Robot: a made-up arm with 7 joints.
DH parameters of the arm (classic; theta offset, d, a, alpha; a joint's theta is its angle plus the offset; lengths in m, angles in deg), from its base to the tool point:
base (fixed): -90 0.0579 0 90
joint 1: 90 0.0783 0.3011 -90
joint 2: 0 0.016 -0.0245 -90
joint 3: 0 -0.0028 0.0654 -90
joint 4: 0 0.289 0.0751 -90
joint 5: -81.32 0 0.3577 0
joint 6: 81.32 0.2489 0.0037 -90
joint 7: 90 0.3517 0.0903 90
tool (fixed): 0 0.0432 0 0
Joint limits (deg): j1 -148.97..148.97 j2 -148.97..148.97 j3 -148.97..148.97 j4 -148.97..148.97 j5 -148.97..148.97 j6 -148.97..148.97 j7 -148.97..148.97
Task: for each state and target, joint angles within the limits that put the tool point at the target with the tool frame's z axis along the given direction. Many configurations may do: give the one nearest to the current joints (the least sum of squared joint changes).
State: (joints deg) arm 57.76 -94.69 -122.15 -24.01 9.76 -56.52 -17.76
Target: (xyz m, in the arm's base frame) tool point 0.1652 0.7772 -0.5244 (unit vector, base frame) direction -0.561 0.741 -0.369
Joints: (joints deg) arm 62.73 -76.32 -146.49 -32.42 14.85 -103.00 22.79
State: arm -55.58 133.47 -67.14 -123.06 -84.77 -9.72 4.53
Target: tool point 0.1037 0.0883 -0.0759 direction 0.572 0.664 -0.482
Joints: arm -67.02 137.06 -59.31 -136.83 -93.37 -6.44 -18.89
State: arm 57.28 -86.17 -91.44 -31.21 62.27 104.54 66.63
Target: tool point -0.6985 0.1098 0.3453 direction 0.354 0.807 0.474
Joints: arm 67.81 -79.56 -62.12 -11.37 33.80 60.14 84.44
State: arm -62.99 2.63 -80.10 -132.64 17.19 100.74 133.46
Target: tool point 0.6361 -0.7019 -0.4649 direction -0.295 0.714 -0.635
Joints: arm -88.70 11.12 -46.17 -120.72 49.99 148.97 113.21
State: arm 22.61 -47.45 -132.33 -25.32 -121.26 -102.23 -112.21
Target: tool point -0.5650 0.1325 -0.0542 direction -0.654 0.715 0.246
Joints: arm 6.74 -36.14 -91.25 -62.87 -144.42 -125.03 -131.74
